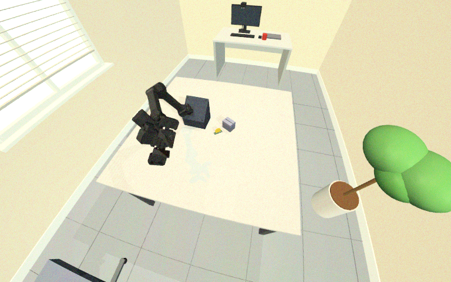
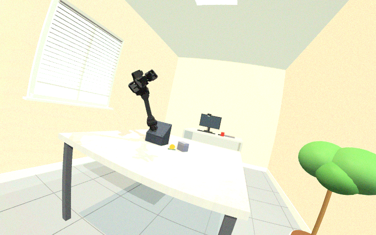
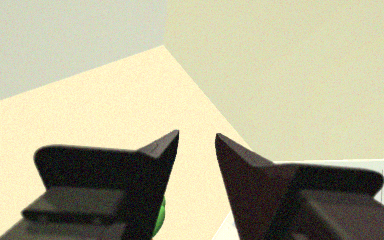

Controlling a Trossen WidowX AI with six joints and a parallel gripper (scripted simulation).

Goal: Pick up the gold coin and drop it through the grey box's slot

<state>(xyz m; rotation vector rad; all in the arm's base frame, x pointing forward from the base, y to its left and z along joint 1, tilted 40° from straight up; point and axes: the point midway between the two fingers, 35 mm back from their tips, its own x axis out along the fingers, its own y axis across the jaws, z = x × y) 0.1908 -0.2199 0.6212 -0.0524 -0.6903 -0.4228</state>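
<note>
Now: the thin gold coin 510 mm to the left of my gripper tip, 470 mm below it and 60 mm ahead of it.
</note>
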